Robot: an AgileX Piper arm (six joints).
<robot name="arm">
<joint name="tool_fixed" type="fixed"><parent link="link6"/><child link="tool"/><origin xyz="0 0 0" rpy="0 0 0"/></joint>
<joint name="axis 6" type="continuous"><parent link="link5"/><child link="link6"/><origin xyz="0 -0.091 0" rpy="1.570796 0 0"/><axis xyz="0 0 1"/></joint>
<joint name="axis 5" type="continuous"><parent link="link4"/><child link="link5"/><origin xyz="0 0 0" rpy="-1.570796 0 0"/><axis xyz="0 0 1"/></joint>
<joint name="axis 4" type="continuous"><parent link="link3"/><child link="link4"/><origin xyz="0.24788 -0.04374 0" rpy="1.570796 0 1.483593"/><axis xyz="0 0 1"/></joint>
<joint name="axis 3" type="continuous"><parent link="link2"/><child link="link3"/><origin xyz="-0.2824 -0.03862 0" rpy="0 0 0"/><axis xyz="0 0 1"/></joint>
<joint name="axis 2" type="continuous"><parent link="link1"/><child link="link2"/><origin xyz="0 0 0" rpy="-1.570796 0 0"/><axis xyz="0 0 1"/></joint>
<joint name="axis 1" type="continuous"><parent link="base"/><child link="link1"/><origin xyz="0 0 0.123" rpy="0 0 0"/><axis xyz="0 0 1"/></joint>
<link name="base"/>
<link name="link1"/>
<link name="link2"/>
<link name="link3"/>
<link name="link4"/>
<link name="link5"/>
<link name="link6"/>
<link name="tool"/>
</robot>
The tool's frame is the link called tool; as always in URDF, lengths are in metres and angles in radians. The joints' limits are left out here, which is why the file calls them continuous.
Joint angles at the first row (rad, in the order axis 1, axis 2, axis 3, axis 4, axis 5, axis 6):
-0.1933 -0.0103 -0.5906 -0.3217 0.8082 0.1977
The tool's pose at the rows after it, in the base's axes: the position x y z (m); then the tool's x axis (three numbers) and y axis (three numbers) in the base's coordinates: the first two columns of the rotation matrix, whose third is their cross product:
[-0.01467 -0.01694 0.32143 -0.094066 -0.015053 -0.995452 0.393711 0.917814 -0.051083]
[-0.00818 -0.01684 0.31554 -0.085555 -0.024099 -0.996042 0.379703 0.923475 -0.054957]
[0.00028 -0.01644 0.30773 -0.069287 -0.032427 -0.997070 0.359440 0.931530 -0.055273]
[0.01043 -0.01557 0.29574 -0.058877 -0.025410 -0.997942 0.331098 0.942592 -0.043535]
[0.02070 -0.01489 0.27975 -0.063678 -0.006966 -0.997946 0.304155 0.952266 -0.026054]
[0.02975 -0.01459 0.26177 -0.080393 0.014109 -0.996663 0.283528 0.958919 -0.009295]
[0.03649 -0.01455 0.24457 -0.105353 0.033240 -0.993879 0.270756 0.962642 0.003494]
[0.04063 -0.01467 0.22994 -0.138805 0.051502 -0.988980 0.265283 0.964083 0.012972]
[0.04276 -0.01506 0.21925 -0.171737 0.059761 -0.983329 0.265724 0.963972 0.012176]
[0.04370 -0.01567 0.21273 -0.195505 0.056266 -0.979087 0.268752 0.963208 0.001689]
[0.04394 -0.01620 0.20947 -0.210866 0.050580 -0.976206 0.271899 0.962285 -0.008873]
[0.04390 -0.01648 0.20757 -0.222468 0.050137 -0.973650 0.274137 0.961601 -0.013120]
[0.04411 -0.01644 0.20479 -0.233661 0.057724 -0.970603 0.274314 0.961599 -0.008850]
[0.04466 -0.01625 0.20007 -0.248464 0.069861 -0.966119 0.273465 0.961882 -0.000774]
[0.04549 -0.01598 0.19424 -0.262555 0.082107 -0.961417 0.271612 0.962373 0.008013]
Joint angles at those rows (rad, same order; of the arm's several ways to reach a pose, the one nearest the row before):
-0.1933 -0.0189 -0.5613 -0.3105 0.7743 0.1919
-0.1932 -0.0197 -0.5250 -0.3041 0.7264 0.1895
-0.1933 -0.0199 -0.4767 -0.2929 0.6585 0.1883
-0.1933 -0.0200 -0.4147 -0.2670 0.5859 0.1874
-0.1933 -0.0200 -0.3439 -0.2365 0.5222 0.1867
-0.1932 -0.0200 -0.2717 -0.2106 0.4695 0.1868
-0.1934 -0.0200 -0.2081 -0.1914 0.4333 0.1865
-0.1933 -0.0200 -0.1599 -0.1780 0.4215 0.1867
-0.1933 -0.0200 -0.1279 -0.1763 0.4239 0.1867
-0.1933 -0.0200 -0.1091 -0.1859 0.4283 0.1872
-0.1933 -0.0200 -0.1005 -0.1961 0.4342 0.1874
-0.1934 -0.0200 -0.0968 -0.2000 0.4423 0.1877
-0.1932 -0.0201 -0.0901 -0.1955 0.4486 0.1884
-0.1933 -0.0201 -0.0772 -0.1860 0.4532 0.1885
-0.1934 -0.0201 -0.0596 -0.1754 0.4523 0.1883

